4 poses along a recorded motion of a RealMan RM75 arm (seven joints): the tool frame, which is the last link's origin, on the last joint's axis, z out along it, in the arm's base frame.
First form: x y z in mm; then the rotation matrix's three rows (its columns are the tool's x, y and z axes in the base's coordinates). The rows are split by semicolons.
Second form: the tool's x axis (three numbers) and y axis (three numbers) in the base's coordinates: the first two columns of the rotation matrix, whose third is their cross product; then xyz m. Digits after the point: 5 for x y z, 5 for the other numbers.
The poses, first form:
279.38 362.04 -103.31; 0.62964 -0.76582 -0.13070; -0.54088 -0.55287 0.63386; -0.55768 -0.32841 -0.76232
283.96 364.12 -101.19; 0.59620 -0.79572 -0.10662; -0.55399 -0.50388 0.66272; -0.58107 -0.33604 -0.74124
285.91 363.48 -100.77; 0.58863 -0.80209 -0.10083; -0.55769 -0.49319 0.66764; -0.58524 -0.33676 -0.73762
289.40 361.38 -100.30; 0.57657 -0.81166 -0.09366; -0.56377 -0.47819 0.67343; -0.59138 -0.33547 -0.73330
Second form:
0.62964 -0.54088 -0.55768 -0.76582 -0.55287 -0.32841 0.27938 0.36204 -0.10331
0.59620 -0.55399 -0.58107 -0.79572 -0.50388 -0.33604 0.28396 0.36412 -0.10119
0.58863 -0.55769 -0.58524 -0.80209 -0.49319 -0.33676 0.28591 0.36348 -0.10077
0.57657 -0.56377 -0.59138 -0.81166 -0.47819 -0.33547 0.28940 0.36138 -0.10030

